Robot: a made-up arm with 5 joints. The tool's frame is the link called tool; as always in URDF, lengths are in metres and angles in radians. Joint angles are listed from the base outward. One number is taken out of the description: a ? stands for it. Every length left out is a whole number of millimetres.
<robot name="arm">
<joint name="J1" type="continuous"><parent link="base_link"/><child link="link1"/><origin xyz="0.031 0.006 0.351" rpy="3.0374 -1.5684 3.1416"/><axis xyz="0 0 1"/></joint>
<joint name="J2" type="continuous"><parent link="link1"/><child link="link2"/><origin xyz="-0.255 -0.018 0.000" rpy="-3.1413 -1.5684 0.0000"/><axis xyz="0 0 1"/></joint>
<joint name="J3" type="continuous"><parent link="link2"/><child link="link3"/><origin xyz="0.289 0.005 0.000" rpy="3.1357 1.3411 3.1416"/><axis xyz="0 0 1"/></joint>
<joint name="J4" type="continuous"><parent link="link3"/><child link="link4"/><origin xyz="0.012 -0.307 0.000" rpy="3.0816 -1.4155 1.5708"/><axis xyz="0 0 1"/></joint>
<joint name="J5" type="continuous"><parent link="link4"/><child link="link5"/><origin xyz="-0.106 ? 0.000" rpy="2.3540 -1.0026 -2.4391"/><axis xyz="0 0 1"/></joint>
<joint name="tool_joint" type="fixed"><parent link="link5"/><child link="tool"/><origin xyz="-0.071 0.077 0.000" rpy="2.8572 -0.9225 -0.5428"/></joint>
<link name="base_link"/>
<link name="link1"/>
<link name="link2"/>
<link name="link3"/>
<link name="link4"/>
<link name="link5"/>
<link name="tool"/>
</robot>
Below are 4 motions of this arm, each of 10 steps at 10 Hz.
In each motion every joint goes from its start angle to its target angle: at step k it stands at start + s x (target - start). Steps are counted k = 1, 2, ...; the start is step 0. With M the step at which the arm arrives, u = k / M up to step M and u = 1 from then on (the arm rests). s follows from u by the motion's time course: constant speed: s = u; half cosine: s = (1 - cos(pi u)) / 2; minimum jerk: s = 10 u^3 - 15 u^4 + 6 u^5.
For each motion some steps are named. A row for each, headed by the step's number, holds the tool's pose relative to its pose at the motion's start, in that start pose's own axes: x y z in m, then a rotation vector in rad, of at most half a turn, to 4 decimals.
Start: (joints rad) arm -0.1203 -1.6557 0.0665 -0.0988 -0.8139
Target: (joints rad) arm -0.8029 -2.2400 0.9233 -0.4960 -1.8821
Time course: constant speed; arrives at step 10
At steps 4, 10:
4: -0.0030 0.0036 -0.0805 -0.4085 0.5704 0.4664
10: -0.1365 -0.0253 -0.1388 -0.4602 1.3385 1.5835

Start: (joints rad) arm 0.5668 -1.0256 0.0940 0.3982 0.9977
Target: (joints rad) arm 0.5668 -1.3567 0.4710 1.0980 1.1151
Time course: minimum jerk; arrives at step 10
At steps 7, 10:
7: -0.0293 -0.1495 -0.1361 -0.2382 -0.1752 0.4793
10: -0.0325 -0.1871 -0.1551 -0.2918 -0.1741 0.5665

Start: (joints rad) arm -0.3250 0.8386 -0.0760 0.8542 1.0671
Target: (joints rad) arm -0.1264 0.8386 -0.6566 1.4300 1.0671
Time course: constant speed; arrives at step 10
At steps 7, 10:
7: 0.0354 0.1236 0.0796 0.2957 -0.2984 0.2262
10: 0.0559 0.1638 0.1075 0.3813 -0.4617 0.3234

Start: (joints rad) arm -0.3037 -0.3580 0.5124 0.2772 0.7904
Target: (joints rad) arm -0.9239 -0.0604 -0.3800 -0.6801 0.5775
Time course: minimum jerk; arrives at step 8
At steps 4, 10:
4: 0.1002 0.1604 0.2266 0.5727 0.3428 -0.3976
10: 0.1836 0.1493 0.4515 1.1632 0.8753 -0.4743

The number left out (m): -0.188
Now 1 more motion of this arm.
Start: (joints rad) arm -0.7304 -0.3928 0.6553 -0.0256 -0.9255
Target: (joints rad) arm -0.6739 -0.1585 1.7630 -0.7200 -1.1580
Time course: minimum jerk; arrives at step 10
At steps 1, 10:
1: -0.0012 0.0017 -0.0027 -0.0053 0.0066 0.0095
10: -0.2089 -0.0380 -0.3374 -0.8078 0.8721 0.7716

